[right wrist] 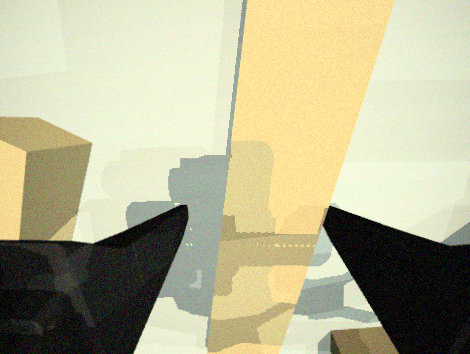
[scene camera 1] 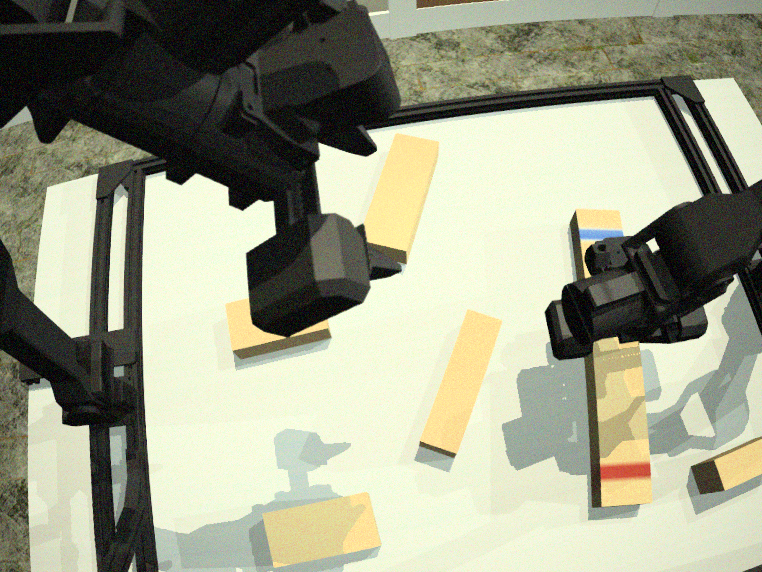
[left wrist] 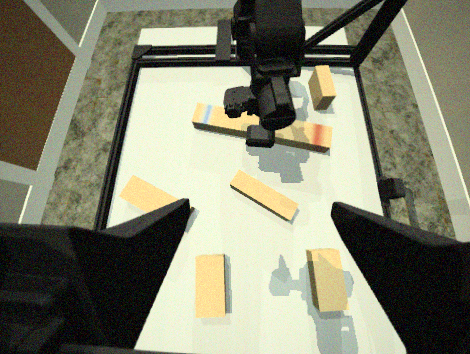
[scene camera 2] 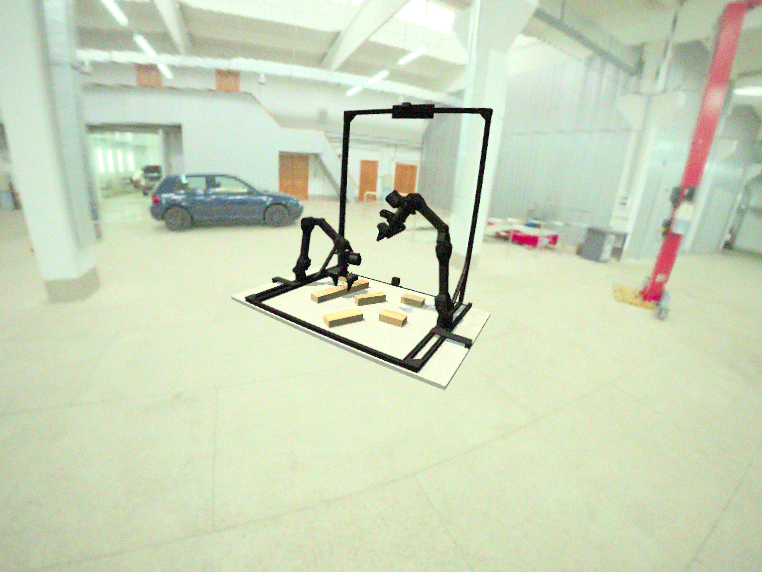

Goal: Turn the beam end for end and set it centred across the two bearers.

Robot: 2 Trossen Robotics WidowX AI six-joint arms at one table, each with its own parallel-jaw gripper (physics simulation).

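Seen in the pictures: left gripper, fingertip midpoint: (scene camera 1: 383,208) (left wrist: 260,206) (scene camera 2: 382,239); right gripper, fingertip midpoint: (right wrist: 253,211) (scene camera 1: 605,343) (left wrist: 258,128) (scene camera 2: 342,289); left arm's base at its link origin: (scene camera 1: 113,402) (scene camera 2: 444,326); right arm's base at its link origin: (left wrist: 245,52) (scene camera 2: 300,280).
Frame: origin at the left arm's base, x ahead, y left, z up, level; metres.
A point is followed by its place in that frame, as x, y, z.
Observation:
The long wooden beam (scene camera 1: 621,431) {0.610, -0.148, 0.019} (scene camera 2: 326,294) {0.632, 0.089, 0.017} (left wrist: 307,132) {0.609, -0.169, 0.019} (right wrist: 300,100) {0.649, 0.028, 0.019} lies on the table, its blue band towards the top and red band towards the bottom in scene camera 1. Two short parallel blocks, likely the bearers, lie at the left there: the upper one (scene camera 1: 241,329) {0.190, 0.063, 0.019} (scene camera 2: 392,317) {0.222, 0.102, 0.018} (left wrist: 210,285) {0.234, 0.072, 0.019} and the lower one (scene camera 1: 320,529) {0.252, -0.187, 0.019} (scene camera 2: 412,300) {0.241, -0.157, 0.012} (left wrist: 327,282) {0.246, -0.182, 0.019}. My right gripper (scene camera 1: 621,339) {0.624, -0.038, 0.011} (scene camera 2: 343,284) {0.624, -0.038, 0.011} (right wrist: 253,211) {0.624, -0.038, 0.011} is open above the beam's middle, fingertips at either side of it in its wrist view. My left gripper (scene camera 1: 385,208) {0.369, -0.002, 0.345} (scene camera 2: 379,235) {0.369, -0.002, 0.345} (left wrist: 260,206) {0.369, -0.002, 0.345} is open and empty, high above the table.
A loose block (scene camera 1: 403,197) {0.417, 0.206, 0.019} (scene camera 2: 343,318) {0.395, 0.250, 0.015} (left wrist: 145,195) {0.430, 0.246, 0.019} lies near the upper frame rail (scene camera 1: 523,100) {0.635, 0.361, 0.000}. A slimmer block (scene camera 1: 461,381) {0.436, -0.049, 0.025} (scene camera 2: 370,299) {0.425, -0.026, 0.009} (left wrist: 265,195) {0.434, -0.051, 0.025} lies between bearers and beam. Another block (scene camera 1: 741,464) {0.740, -0.227, 0.044} (left wrist: 322,85) {0.742, -0.215, 0.044} lies beside the beam's red end.

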